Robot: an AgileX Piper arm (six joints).
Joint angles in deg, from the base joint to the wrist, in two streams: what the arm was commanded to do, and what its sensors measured. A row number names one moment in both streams.
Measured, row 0: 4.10, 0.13, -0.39, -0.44, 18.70, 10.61
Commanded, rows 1 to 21: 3.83, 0.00, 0.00, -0.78, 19.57, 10.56; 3.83, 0.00, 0.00, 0.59, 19.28, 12.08; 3.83, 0.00, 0.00, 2.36, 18.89, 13.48; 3.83, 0.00, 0.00, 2.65, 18.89, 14.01; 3.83, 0.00, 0.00, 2.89, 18.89, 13.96; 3.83, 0.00, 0.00, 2.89, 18.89, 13.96; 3.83, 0.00, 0.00, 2.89, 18.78, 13.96; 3.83, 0.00, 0.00, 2.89, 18.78, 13.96; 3.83, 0.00, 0.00, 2.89, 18.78, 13.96; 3.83, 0.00, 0.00, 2.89, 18.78, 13.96; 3.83, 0.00, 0.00, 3.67, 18.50, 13.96; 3.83, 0.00, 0.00, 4.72, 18.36, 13.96; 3.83, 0.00, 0.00, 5.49, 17.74, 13.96; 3.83, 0.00, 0.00, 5.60, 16.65, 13.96; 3.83, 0.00, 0.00, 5.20, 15.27, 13.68; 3.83, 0.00, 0.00, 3.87, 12.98, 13.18; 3.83, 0.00, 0.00, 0.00, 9.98, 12.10; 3.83, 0.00, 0.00, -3.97, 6.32, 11.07; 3.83, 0.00, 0.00, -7.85, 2.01, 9.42; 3.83, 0.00, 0.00, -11.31, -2.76, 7.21; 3.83, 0.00, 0.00, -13.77, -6.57, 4.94
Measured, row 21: 4.10, 0.13, -0.20, -2.33, 8.24, 11.59
